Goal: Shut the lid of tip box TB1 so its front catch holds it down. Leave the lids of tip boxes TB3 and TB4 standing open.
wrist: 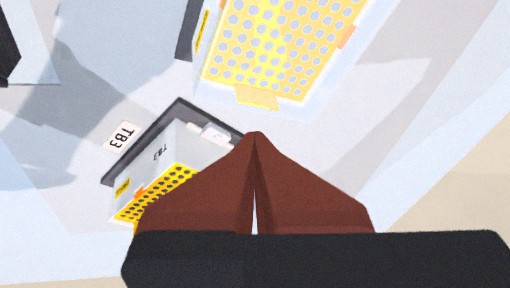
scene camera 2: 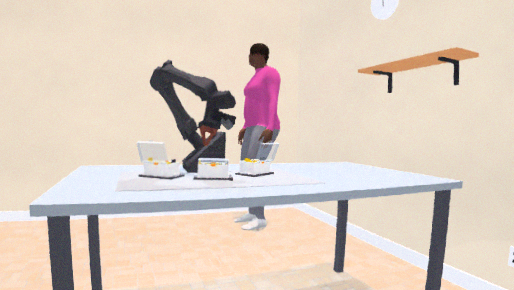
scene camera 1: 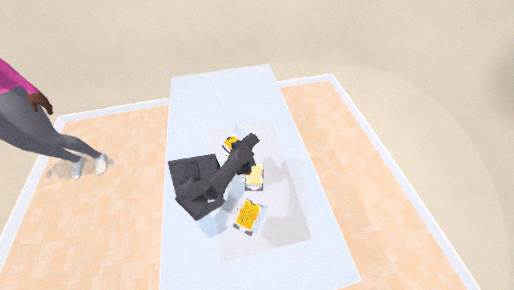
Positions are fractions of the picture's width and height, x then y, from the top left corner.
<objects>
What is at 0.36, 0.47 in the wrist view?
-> A tip box TB3.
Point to a tip box TB1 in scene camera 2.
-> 0.40, 0.59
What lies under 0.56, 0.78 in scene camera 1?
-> A pale mat.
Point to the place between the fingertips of my gripper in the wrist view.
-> At 0.50, 0.50
</objects>
